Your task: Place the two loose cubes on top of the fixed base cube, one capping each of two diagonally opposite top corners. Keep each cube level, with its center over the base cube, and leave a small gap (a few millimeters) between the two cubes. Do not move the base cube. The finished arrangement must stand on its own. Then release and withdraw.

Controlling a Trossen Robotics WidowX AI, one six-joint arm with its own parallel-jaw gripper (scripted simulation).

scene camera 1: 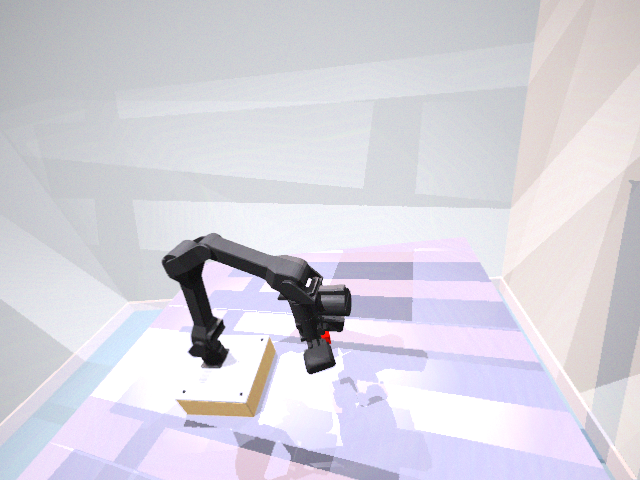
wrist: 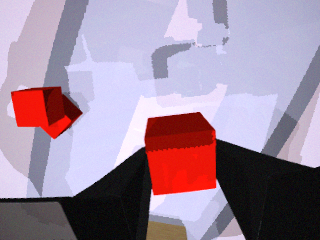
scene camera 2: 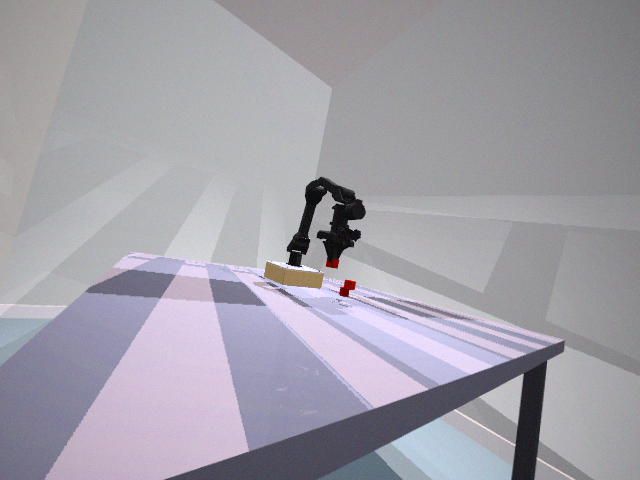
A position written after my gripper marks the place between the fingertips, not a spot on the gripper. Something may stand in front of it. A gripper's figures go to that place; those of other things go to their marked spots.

Labels:
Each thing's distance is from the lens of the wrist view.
my gripper (wrist: 179,150): 10 cm
red cube (wrist: 181,149): 8 cm
red cube (wrist: 35,107): 19 cm

